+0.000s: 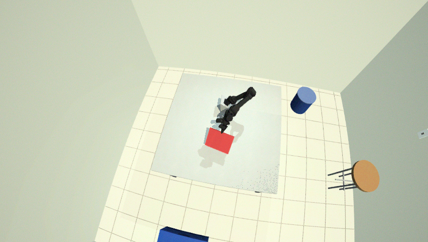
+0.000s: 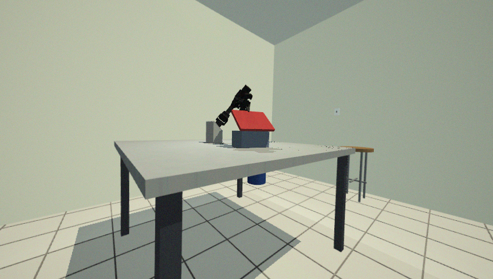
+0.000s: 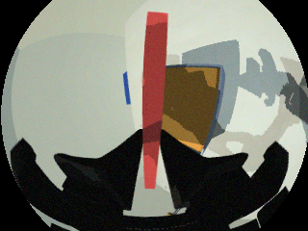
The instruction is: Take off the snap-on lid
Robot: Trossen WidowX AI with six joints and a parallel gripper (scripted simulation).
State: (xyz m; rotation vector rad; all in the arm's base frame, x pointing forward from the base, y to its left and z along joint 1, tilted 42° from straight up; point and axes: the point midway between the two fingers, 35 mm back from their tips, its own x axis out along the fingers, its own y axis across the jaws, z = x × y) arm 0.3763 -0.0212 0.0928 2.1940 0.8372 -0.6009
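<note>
My gripper tip is 60 mm short of the red lid, 10 mm to the left of it and 50 mm above it. The rest, counted from my gripper tip: grey-blue storage box 30 mm ahead, 170 mm below.
</note>
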